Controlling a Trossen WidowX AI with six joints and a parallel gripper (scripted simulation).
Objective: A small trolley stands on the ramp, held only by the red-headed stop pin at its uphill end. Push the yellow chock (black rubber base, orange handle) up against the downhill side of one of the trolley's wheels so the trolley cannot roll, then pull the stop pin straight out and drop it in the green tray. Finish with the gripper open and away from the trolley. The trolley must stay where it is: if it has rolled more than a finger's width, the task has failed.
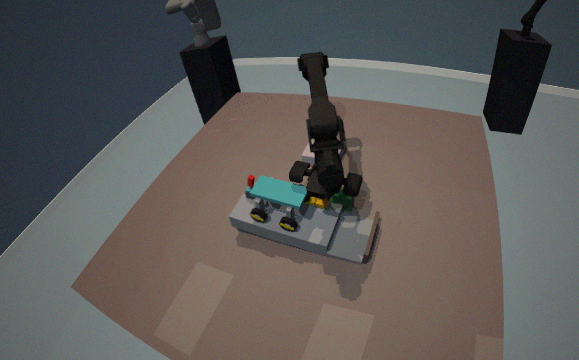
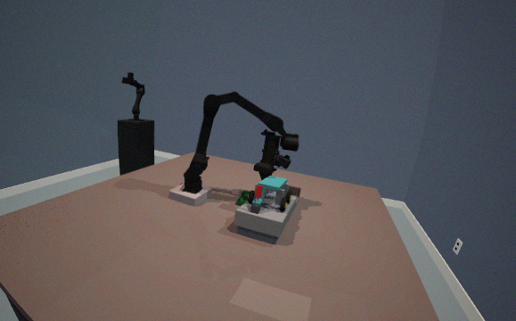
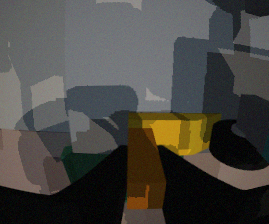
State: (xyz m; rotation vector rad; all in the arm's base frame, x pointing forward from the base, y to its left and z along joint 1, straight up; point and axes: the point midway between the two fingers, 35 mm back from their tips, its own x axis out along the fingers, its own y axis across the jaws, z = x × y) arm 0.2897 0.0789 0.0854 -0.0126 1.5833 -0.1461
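My gripper tip is now 2 cm to the left of the yellow chock and 1 cm above it. Also, from my gripper tip: green tray (10 cm below, 7 cm behind, 1 cm to the left); then teal trolley (12 cm to the right, 5 cm ahead, 2 cm above); then grey step (9 cm below, 8 cm to the left, 6 cm ahead).
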